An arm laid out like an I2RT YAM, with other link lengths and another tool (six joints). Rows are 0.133 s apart.
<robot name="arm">
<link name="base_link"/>
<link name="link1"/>
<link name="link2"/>
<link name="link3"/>
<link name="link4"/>
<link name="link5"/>
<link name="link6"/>
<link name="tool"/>
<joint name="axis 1" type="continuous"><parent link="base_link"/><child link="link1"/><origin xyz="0.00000 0.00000 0.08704"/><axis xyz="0 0 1"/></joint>
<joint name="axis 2" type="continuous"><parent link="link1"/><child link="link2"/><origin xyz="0.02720 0.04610 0.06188"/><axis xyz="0 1 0"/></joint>
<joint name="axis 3" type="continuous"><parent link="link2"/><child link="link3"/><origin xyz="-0.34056 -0.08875 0.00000"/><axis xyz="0 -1 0"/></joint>
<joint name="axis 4" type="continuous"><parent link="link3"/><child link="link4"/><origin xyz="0.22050 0.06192 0.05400"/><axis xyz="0 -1 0"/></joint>
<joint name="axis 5" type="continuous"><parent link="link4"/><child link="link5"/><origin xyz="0.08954 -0.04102 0.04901"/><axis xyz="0 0 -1"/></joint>
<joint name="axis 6" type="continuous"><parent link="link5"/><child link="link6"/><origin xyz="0.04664 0.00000 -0.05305"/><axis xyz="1 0 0"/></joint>
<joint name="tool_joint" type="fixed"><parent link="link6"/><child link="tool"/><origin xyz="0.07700 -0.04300 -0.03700" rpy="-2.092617 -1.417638 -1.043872"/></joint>
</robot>
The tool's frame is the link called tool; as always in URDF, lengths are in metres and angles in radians. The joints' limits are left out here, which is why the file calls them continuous.
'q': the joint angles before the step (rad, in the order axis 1, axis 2, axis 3, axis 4, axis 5, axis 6). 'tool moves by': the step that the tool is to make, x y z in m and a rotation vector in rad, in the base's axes. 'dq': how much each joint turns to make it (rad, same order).
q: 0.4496, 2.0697, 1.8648, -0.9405, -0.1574, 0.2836
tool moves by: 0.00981, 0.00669, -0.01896, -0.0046, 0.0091, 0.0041
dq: 0.0038, 0.0465, -0.0004, 0.0366, 0.0000, -0.0004
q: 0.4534, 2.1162, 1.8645, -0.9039, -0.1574, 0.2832
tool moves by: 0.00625, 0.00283, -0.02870, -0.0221, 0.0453, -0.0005
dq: -0.0004, 0.0652, -0.0001, 0.0150, 0.0001, 0.0001
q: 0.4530, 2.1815, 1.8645, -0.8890, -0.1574, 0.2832
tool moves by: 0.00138, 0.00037, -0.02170, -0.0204, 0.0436, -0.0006
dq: -0.0008, 0.0480, 0.0000, -0.0001, -0.0007, 0.0001
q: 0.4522, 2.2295, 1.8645, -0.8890, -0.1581, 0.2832
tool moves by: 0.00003, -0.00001, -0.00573, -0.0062, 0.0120, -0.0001
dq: 0.0000, 0.0127, 0.0000, -0.0009, 0.0004, 0.0000
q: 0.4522, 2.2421, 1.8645, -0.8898, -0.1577, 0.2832
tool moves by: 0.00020, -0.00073, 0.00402, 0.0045, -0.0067, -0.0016
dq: -0.0019, -0.0080, 0.0018, -0.0018, -0.0012, 0.0001
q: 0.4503, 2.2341, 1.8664, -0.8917, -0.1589, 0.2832
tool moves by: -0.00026, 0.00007, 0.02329, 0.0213, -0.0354, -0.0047
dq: -0.0007, -0.0393, 0.0244, -0.0217, -0.0023, 0.0050
